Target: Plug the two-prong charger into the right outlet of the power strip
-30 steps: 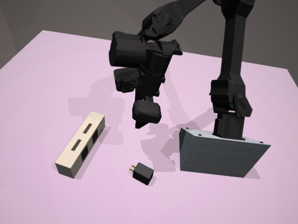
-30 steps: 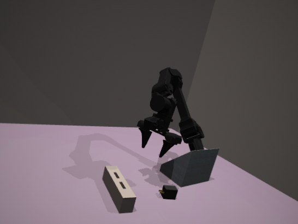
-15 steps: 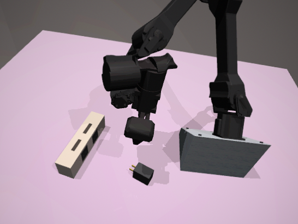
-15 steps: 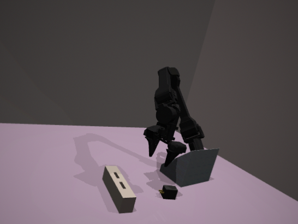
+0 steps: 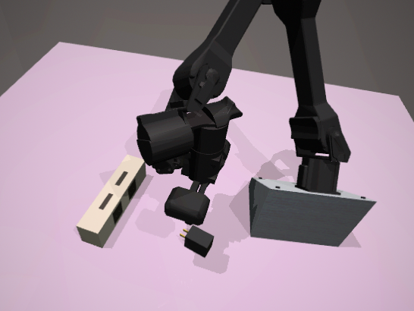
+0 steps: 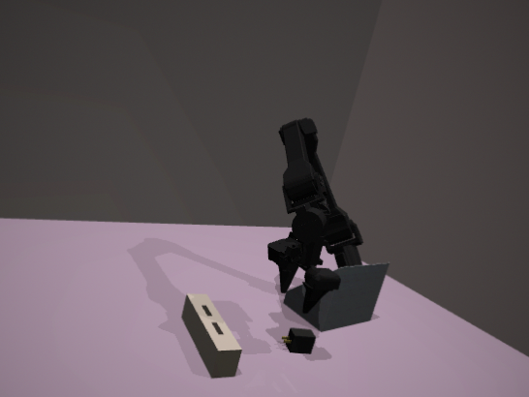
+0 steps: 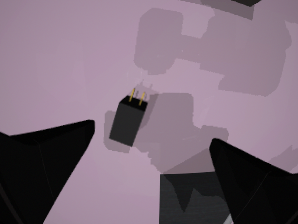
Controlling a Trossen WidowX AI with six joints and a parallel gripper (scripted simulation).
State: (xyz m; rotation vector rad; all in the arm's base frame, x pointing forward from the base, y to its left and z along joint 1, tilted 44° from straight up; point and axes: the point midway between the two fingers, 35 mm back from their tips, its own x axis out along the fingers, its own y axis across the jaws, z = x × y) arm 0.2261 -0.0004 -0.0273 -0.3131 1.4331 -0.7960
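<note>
Right now my gripper tip is 3 cm to the right of the black two-prong charger and 7 cm above it.
</note>
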